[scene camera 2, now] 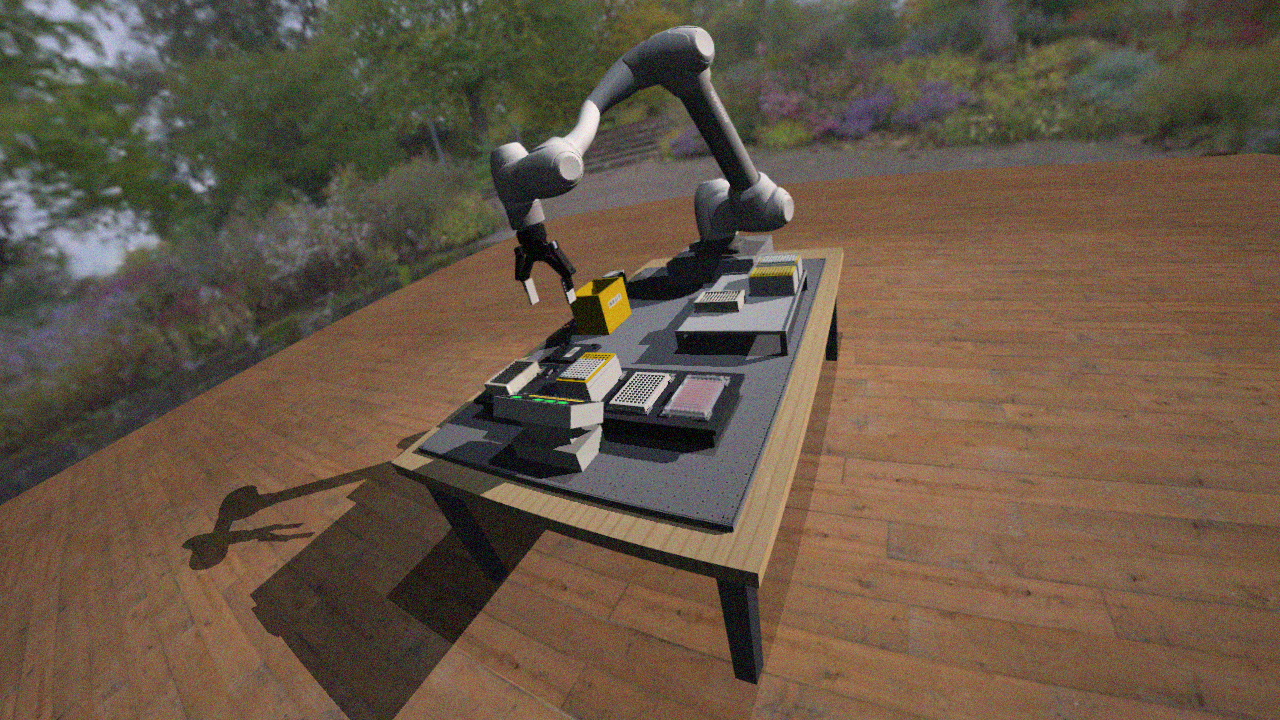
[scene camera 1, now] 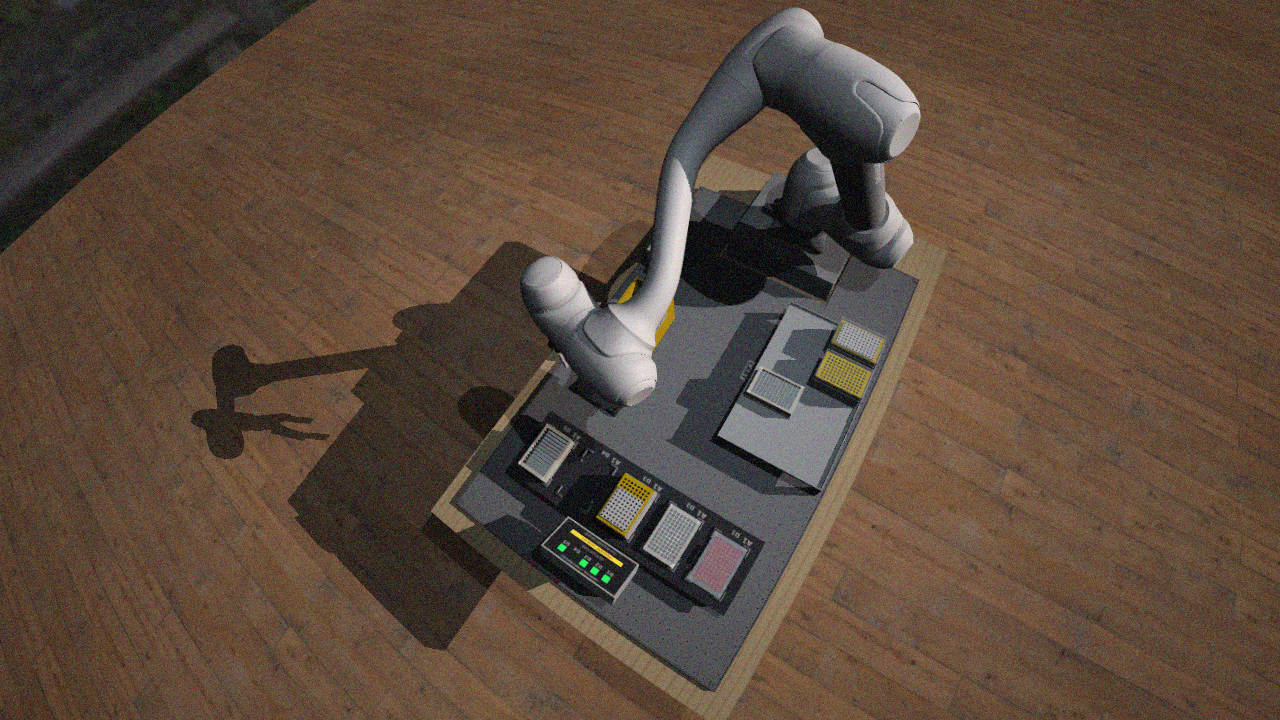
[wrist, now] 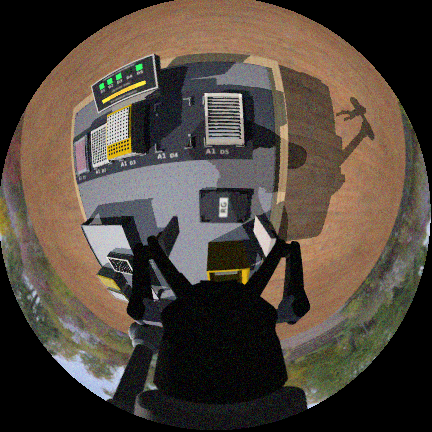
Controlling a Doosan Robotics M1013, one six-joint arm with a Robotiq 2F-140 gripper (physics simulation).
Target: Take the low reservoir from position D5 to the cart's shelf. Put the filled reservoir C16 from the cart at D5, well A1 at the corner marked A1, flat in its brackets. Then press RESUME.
Labels:
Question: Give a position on a grey cart shelf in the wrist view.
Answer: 102,239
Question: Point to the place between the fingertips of my gripper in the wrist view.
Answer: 216,223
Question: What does my gripper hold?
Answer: Nothing.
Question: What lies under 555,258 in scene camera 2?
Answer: My gripper.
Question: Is my gripper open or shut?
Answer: Open.

